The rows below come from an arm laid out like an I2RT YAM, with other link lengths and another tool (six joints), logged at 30 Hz.
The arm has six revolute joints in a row. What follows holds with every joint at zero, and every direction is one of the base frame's.
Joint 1 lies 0.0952 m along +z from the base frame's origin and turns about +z.
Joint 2 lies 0.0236 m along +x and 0.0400 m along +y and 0.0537 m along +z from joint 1 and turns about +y.
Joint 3 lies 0.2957 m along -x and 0.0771 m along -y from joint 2 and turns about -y.
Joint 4 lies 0.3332 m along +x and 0.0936 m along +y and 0.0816 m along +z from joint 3 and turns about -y.
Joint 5 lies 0.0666 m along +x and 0.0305 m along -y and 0.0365 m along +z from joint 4 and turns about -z.
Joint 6 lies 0.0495 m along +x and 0.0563 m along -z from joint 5 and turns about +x.
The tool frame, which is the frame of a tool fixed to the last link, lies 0.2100 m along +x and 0.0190 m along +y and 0.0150 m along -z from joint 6; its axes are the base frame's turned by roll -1.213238, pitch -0.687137 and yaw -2.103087 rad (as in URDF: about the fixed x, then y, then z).
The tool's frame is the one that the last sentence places.
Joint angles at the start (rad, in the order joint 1, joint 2, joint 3, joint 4, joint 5, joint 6): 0.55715, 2.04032, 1.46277, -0.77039, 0.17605, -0.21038
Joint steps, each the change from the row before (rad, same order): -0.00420, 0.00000, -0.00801, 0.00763, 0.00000, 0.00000; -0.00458, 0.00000, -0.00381, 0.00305, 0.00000, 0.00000; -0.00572, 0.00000, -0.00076, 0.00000, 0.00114, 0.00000; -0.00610, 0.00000, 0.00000, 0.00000, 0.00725, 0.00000; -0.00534, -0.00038, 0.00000, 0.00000, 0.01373, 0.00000; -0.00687, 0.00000, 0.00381, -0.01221, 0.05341, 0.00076; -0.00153, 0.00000, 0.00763, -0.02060, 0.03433, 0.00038; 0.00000, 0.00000, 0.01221, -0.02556, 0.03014, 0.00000
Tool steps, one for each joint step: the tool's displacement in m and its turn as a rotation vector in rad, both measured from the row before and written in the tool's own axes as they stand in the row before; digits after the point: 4 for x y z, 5 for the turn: -0.0014, 0.0023, 0.0023, -0.00283, -0.00038, 0.00311; -0.0002, 0.0023, 0.0015, -0.00323, -0.00069, 0.00326; 0.0010, 0.0028, 0.0012, -0.00482, -0.00008, 0.00377; 0.0023, 0.0041, 0.0017, -0.00937, 0.00396, 0.00237; 0.0031, 0.0052, 0.0019, -0.01367, 0.00790, -0.00019; 0.0076, 0.0157, 0.0029, -0.04883, 0.02299, -0.01493; 0.0041, 0.0101, -0.0006, -0.03236, 0.00893, -0.01557; 0.0045, 0.0086, -0.0020, -0.02795, 0.00651, -0.01622
